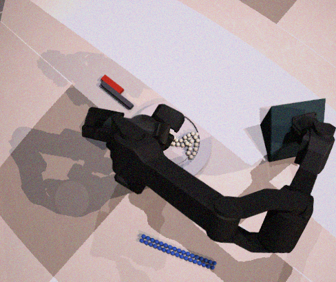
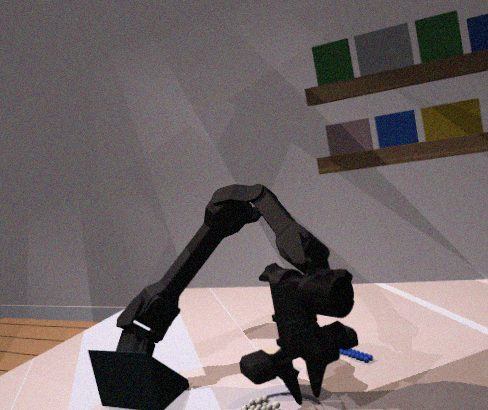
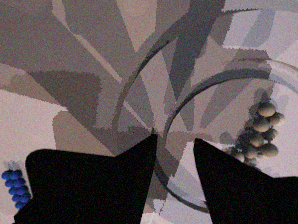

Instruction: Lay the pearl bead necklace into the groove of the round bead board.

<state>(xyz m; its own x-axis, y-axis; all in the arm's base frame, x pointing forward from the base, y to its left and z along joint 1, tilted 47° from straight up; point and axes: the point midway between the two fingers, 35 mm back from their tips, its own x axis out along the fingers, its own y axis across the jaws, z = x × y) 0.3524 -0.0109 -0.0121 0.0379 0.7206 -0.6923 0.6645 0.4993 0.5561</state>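
Right now the round bead board is 4 cm behind my gripper tip, 3 cm to the right of it and 1 cm below it. From my gripper tip the other things lie so: small beige cube (12 cm behind, 15 cm to the left); grey block (7 cm ahead, 20 cm to the right, 1 cm below).
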